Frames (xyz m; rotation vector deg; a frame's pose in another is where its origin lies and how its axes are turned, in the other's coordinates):
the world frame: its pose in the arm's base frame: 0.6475 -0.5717 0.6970 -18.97 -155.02 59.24
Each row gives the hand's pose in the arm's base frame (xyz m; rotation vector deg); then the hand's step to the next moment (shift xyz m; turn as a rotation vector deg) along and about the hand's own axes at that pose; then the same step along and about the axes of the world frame.
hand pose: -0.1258 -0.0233 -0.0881 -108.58 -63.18 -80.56
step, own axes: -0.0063 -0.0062 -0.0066 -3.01 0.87 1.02
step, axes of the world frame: 0.0073 -0.0012 0.0082 -1.40 1.84 2.35
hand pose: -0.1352 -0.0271 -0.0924 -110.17 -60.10 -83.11
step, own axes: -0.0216 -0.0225 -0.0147 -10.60 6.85 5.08
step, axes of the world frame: 0.0245 0.0047 0.0238 -8.98 6.40 7.97
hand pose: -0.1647 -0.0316 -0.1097 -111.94 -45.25 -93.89
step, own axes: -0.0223 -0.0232 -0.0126 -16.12 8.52 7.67
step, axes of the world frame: 0.0253 0.0138 0.0191 -12.00 10.54 11.67
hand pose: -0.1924 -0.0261 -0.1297 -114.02 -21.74 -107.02
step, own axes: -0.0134 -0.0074 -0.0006 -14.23 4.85 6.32
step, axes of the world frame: 0.0051 0.0131 0.0061 -8.42 10.50 9.22
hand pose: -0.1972 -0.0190 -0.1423 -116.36 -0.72 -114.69
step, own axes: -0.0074 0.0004 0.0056 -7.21 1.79 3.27
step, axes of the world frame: -0.0053 0.0072 0.0024 -3.99 5.69 4.19
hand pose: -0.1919 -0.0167 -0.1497 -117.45 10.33 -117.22
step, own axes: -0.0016 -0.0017 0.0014 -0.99 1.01 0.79
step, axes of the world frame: -0.0007 0.0025 -0.0009 -1.16 0.45 1.04
